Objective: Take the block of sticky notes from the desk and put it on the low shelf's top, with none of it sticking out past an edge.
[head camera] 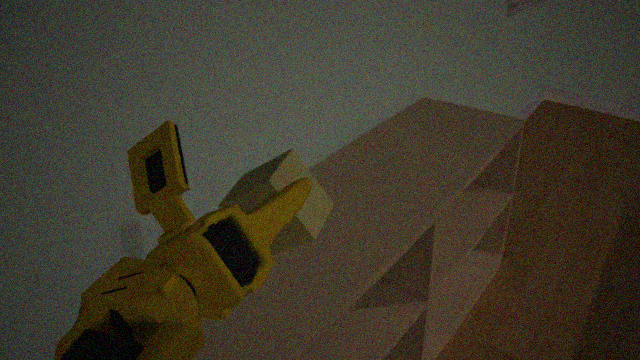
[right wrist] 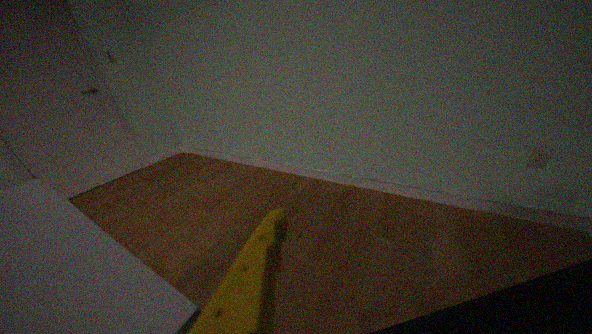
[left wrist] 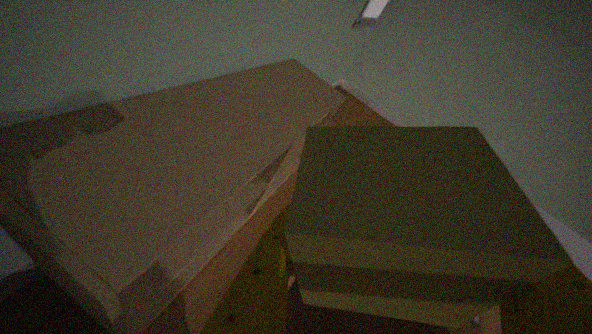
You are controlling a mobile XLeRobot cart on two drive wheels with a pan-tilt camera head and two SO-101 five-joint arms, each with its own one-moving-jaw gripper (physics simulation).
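Frame: origin at the left arm's base, x back, y right, z up, level; metres.
Seen in the pictures: left end effector, tool point: (head camera: 243,212) (left wrist: 300,218); right end effector, tool point: (right wrist: 285,220).
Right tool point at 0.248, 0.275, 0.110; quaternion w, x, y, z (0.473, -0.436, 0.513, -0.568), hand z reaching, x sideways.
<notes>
Offsets run from my right tool point to a thing's top centre, as dx, dy, dz. "*": to the spot under its first point. Level surfaces: height alone.
The block of sticky notes {-0.550, -0.167, +0.155} (head camera: 317,210) (left wrist: 395,190) is a thick, pale olive-yellow block. My left gripper (head camera: 295,200) (left wrist: 395,250) is shut on it, with one yellow jaw across its near side in the head view; the other jaw's tip is hidden by the block. The low shelf's top {dz -0.275} (head camera: 400,150) (left wrist: 190,145) is a broad tan board. In the head view the block is drawn over the board's left edge and looks raised above it; the exact height is unclear. My right gripper (right wrist: 282,215) is open, with one notched jaw in view and nothing held.
The low shelf's open compartments {* -1.119, +0.038, -0.485} (head camera: 405,275) face right in the head view, beside the brown wooden floor {dz -0.885} (head camera: 565,200) (right wrist: 375,240). A pale flat surface {dz -0.165} (right wrist: 75,260) lies at lower left in the right wrist view, with a wall (right wrist: 350,100) behind the floor. The pictures are dark and grainy.
</notes>
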